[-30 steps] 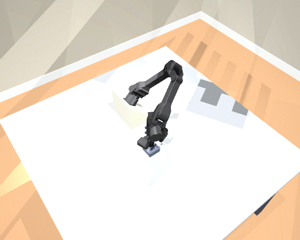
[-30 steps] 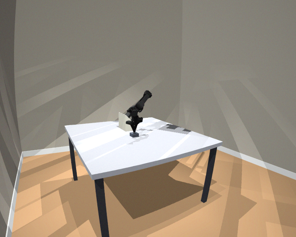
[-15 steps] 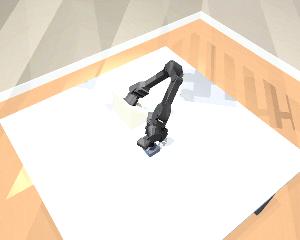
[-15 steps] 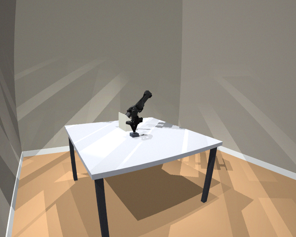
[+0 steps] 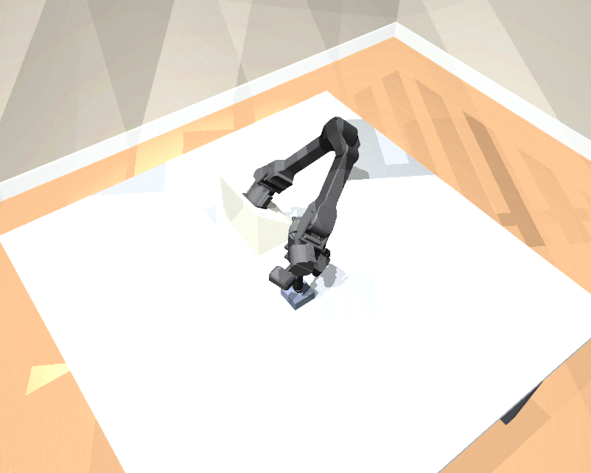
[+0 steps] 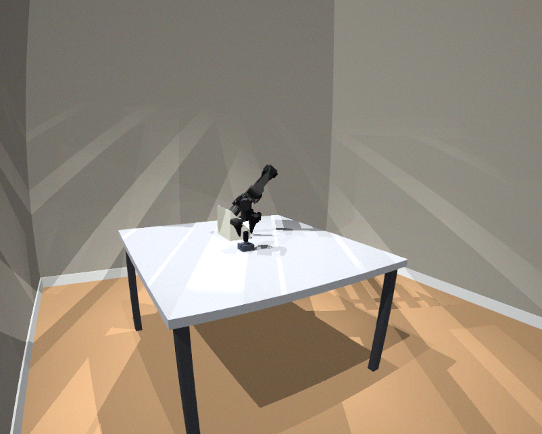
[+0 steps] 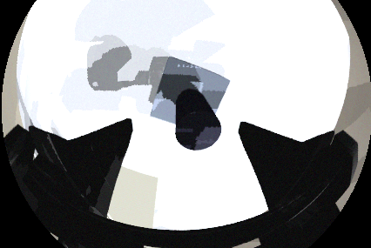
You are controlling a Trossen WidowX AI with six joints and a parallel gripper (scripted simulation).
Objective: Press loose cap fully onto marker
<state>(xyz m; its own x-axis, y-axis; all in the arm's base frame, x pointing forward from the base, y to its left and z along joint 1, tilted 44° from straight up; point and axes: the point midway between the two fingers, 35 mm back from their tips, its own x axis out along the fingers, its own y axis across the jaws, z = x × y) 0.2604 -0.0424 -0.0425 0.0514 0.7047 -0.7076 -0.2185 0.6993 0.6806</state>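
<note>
Right now my gripper tip is 10 mm short of the dark marker cap and 10 mm above it.
</note>
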